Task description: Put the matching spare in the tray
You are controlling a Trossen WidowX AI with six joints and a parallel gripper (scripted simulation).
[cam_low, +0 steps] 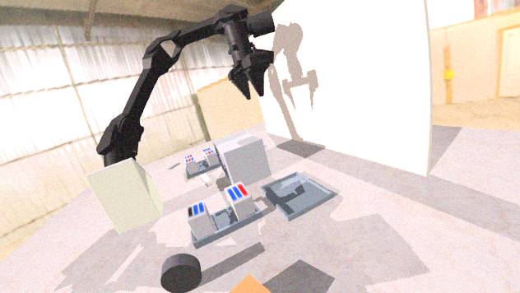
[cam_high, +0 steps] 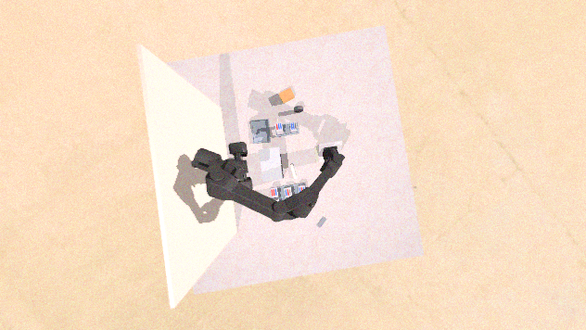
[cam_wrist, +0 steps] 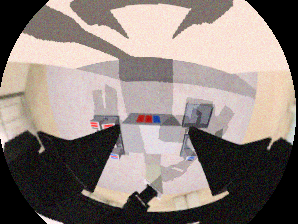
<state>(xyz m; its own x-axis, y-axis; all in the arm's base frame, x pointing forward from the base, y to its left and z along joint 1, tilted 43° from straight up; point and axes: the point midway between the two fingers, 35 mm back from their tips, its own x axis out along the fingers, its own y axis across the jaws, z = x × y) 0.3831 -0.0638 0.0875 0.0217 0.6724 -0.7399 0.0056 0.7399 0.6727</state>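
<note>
Now: gripper tip 15 cm to the right of the white spare cube, 15 cm above it and 8 cm past it. Also, from my gripper tip: tall pale wall 16 cm ahead, 3 cm above; big white block 14 cm below, 9 cm behind, 1 cm to the left; flat grey tray 19 cm to the right, 19 cm below, 5 cm behind.
</note>
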